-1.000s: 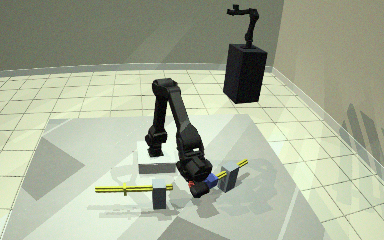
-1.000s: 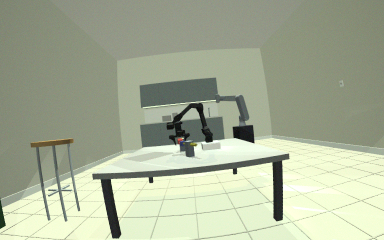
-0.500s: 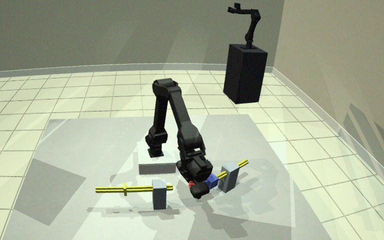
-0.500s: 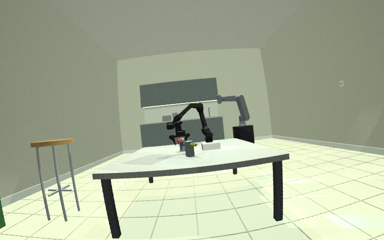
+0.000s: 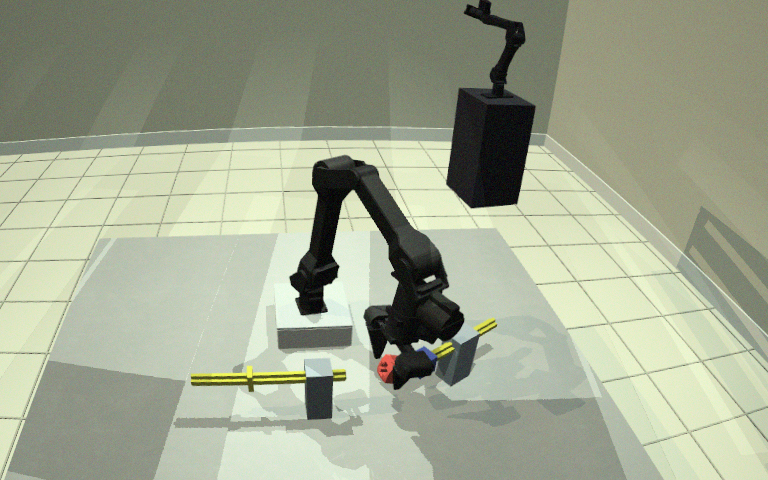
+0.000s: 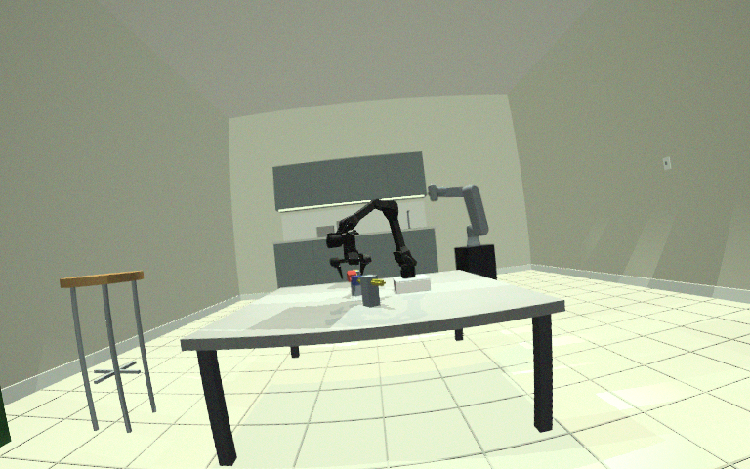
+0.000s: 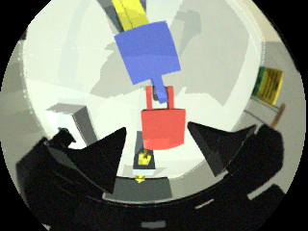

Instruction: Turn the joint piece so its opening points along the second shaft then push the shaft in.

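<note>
Now: the red square joint piece 2 cm to the left of my gripper tip and 1 cm above it.
</note>
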